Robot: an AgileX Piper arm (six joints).
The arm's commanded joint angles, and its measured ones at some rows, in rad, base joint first. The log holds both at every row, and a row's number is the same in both.
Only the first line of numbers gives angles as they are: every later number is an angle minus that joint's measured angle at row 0.
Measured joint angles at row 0:
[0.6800, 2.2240, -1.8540, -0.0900, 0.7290, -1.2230]
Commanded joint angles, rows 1 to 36:
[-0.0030, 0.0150, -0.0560, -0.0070, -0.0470, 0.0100]
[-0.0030, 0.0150, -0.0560, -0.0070, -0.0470, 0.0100]
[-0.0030, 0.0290, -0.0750, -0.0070, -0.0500, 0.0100]
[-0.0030, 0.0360, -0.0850, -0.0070, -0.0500, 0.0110]
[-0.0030, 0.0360, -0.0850, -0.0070, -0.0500, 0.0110]
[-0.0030, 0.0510, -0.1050, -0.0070, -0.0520, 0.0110]
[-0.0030, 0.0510, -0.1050, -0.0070, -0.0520, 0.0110]
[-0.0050, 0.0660, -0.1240, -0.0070, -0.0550, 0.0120]
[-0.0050, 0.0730, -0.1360, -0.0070, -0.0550, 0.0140]
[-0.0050, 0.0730, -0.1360, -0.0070, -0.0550, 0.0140]
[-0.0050, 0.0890, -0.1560, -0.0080, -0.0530, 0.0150]
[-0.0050, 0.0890, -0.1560, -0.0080, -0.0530, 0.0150]
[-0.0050, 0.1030, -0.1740, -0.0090, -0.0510, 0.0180]
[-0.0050, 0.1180, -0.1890, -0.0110, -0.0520, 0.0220]
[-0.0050, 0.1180, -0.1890, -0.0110, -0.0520, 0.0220]
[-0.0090, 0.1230, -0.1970, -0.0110, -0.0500, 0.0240]
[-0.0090, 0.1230, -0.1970, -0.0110, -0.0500, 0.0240]
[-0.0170, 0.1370, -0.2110, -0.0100, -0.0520, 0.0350]
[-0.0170, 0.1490, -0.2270, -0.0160, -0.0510, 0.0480]
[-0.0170, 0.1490, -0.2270, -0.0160, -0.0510, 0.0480]
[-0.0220, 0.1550, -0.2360, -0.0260, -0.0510, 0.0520]
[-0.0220, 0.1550, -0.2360, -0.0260, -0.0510, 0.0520]
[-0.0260, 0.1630, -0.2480, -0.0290, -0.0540, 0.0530]
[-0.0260, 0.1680, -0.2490, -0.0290, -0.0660, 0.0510]
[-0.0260, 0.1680, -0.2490, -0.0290, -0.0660, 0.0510]
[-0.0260, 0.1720, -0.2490, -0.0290, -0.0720, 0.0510]
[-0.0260, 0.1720, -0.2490, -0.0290, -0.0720, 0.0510]
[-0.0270, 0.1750, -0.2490, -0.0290, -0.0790, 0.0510]
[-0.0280, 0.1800, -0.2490, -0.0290, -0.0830, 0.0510]
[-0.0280, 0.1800, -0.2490, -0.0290, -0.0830, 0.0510]
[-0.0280, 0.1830, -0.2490, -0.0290, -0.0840, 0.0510]
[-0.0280, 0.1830, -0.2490, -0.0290, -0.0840, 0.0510]
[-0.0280, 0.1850, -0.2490, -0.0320, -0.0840, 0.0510]
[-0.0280, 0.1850, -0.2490, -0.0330, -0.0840, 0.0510]
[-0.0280, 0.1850, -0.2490, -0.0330, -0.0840, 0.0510]
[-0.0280, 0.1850, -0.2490, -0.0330, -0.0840, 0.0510]
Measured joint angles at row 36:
[-0.0280, 0.1920, -0.2340, -0.0250, -0.0460, 0.0450]
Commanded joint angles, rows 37 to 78:
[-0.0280, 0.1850, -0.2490, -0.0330, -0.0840, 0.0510]
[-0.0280, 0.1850, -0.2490, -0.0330, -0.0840, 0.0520]
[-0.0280, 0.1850, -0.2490, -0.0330, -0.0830, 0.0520]
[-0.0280, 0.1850, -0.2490, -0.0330, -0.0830, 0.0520]
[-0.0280, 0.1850, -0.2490, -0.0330, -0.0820, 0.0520]
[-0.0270, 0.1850, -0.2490, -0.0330, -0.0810, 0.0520]
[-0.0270, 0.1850, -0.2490, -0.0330, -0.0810, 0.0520]
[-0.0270, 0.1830, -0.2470, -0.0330, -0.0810, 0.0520]
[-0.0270, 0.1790, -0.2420, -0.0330, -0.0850, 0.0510]
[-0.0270, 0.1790, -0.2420, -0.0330, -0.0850, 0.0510]
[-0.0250, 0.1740, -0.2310, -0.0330, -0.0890, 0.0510]
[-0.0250, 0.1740, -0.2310, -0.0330, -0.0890, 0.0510]
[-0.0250, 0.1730, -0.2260, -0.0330, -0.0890, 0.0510]
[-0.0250, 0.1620, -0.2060, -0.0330, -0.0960, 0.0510]
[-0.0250, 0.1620, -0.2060, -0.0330, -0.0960, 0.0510]
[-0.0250, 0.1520, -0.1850, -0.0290, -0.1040, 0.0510]
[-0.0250, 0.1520, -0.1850, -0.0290, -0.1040, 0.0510]
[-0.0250, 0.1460, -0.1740, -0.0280, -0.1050, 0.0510]
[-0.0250, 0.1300, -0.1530, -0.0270, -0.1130, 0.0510]
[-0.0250, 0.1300, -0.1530, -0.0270, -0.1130, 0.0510]
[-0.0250, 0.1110, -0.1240, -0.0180, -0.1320, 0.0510]
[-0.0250, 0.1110, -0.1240, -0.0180, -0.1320, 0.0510]
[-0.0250, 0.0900, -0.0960, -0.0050, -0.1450, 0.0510]
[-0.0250, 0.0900, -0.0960, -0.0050, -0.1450, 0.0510]
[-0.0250, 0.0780, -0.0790, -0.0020, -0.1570, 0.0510]
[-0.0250, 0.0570, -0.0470, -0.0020, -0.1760, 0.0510]
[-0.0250, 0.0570, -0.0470, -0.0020, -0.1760, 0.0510]
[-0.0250, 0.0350, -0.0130, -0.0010, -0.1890, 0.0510]
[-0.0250, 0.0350, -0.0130, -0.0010, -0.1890, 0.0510]
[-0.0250, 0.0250, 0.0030, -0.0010, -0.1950, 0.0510]
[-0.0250, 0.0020, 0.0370, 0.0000, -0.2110, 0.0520]
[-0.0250, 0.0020, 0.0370, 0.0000, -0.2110, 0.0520]
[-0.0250, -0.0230, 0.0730, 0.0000, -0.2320, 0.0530]
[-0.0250, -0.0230, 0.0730, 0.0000, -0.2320, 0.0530]
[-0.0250, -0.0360, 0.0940, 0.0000, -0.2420, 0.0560]
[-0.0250, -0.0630, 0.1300, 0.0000, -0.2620, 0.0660]
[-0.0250, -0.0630, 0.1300, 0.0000, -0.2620, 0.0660]
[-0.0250, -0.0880, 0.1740, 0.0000, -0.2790, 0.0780]
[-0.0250, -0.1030, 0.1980, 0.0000, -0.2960, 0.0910]
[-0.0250, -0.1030, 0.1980, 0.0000, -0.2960, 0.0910]
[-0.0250, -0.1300, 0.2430, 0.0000, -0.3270, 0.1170]
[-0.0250, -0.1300, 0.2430, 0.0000, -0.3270, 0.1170]
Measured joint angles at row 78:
[-0.0270, -0.0890, 0.1860, -0.0060, -0.2840, 0.0770]
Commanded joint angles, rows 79 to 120:
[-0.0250, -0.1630, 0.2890, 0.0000, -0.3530, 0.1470]
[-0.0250, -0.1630, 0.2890, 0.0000, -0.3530, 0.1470]
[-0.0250, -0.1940, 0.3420, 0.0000, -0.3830, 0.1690]
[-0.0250, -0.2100, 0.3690, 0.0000, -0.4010, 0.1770]
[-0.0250, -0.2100, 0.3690, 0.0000, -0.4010, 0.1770]
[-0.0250, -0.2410, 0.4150, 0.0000, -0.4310, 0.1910]
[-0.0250, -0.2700, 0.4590, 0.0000, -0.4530, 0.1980]
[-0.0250, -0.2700, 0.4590, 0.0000, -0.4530, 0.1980]
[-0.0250, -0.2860, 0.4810, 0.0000, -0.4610, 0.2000]
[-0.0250, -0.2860, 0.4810, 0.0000, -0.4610, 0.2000]
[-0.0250, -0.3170, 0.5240, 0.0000, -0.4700, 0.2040]
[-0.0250, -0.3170, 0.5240, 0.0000, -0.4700, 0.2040]
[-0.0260, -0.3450, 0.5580, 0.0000, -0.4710, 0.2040]
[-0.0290, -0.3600, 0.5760, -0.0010, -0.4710, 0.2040]
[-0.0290, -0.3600, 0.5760, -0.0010, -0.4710, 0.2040]
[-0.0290, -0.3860, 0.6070, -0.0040, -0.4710, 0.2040]
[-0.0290, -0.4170, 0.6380, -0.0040, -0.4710, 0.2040]
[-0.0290, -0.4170, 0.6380, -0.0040, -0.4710, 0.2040]
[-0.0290, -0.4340, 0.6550, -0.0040, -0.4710, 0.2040]
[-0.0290, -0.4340, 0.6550, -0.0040, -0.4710, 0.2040]
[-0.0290, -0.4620, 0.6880, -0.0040, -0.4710, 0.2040]
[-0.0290, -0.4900, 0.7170, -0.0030, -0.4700, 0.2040]
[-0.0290, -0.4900, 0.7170, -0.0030, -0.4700, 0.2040]
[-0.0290, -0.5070, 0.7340, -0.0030, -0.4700, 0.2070]
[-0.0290, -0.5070, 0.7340, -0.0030, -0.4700, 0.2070]
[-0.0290, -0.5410, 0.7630, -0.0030, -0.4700, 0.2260]
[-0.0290, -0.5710, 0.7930, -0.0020, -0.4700, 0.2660]
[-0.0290, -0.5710, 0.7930, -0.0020, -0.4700, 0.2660]
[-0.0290, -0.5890, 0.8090, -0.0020, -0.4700, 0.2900]
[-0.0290, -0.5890, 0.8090, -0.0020, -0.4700, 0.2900]
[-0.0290, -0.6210, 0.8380, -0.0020, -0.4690, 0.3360]
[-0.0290, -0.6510, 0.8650, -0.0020, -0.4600, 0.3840]
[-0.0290, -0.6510, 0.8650, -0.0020, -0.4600, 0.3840]
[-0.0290, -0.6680, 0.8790, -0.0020, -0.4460, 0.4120]
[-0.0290, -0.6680, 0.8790, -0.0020, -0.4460, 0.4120]
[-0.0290, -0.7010, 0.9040, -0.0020, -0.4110, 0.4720]
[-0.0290, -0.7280, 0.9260, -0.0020, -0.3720, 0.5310]
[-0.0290, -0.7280, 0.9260, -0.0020, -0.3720, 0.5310]
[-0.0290, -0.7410, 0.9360, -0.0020, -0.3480, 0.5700]
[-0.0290, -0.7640, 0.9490, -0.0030, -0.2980, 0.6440]
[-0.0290, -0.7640, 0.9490, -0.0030, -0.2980, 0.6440]
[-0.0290, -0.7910, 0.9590, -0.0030, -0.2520, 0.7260]
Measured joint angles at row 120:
[-0.0280, -0.7510, 0.9440, -0.0050, -0.3230, 0.6030]
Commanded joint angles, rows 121 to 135:
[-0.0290, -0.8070, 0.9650, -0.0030, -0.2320, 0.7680]
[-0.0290, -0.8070, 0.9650, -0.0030, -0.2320, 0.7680]
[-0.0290, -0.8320, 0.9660, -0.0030, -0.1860, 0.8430]
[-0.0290, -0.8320, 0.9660, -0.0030, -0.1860, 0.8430]
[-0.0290, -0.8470, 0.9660, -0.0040, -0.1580, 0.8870]
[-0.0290, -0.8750, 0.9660, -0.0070, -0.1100, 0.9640]
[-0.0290, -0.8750, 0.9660, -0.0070, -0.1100, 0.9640]
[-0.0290, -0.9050, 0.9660, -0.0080, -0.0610, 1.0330]
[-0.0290, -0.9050, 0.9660, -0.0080, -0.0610, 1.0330]
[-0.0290, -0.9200, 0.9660, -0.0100, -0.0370, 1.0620]
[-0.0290, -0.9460, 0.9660, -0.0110, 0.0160, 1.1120]
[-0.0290, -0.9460, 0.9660, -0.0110, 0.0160, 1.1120]
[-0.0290, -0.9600, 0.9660, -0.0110, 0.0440, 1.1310]
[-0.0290, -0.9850, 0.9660, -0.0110, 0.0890, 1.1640]
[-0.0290, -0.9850, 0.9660, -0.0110, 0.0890, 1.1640]
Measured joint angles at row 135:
[-0.0280, -0.9500, 0.9620, -0.0060, 0.0170, 1.0990]
